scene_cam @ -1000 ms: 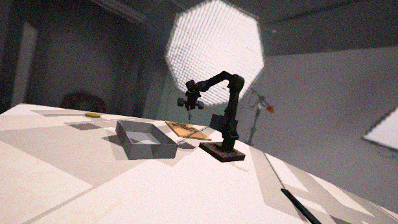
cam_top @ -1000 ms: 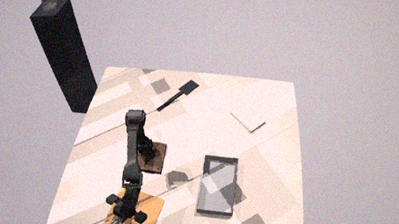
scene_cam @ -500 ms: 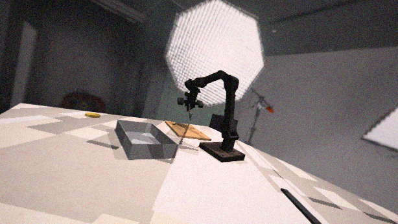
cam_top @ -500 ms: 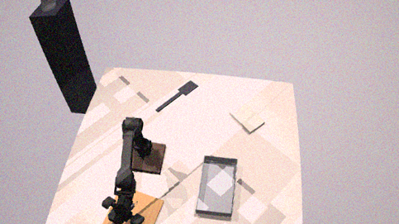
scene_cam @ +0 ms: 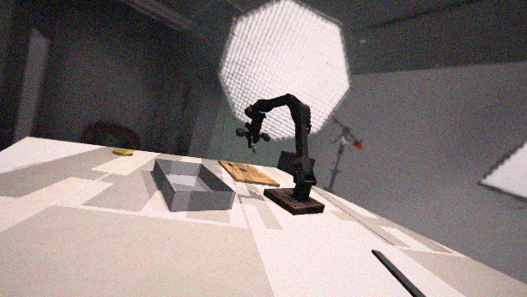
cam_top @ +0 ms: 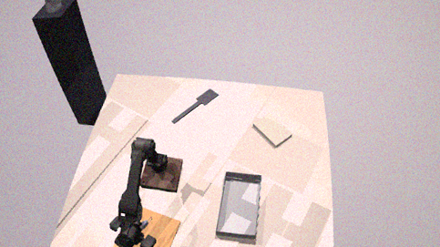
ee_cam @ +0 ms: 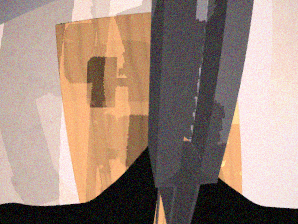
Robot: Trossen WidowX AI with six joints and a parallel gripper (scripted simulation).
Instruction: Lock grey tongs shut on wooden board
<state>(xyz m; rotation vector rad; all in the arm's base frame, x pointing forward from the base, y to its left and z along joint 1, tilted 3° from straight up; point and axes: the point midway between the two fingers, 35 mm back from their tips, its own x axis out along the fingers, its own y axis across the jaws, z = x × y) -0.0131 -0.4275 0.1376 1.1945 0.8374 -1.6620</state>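
Now: the wooden board 30 mm to the left of my gripper tip and 130 mm below it. Also, from my gripper tip: grey roasting tin (410 mm ahead, 280 mm to the left, 110 mm below); dark spatula (130 mm ahead, 880 mm to the left, 140 mm below); yellow disc (560 mm ahead, 120 mm to the right, 130 mm below).
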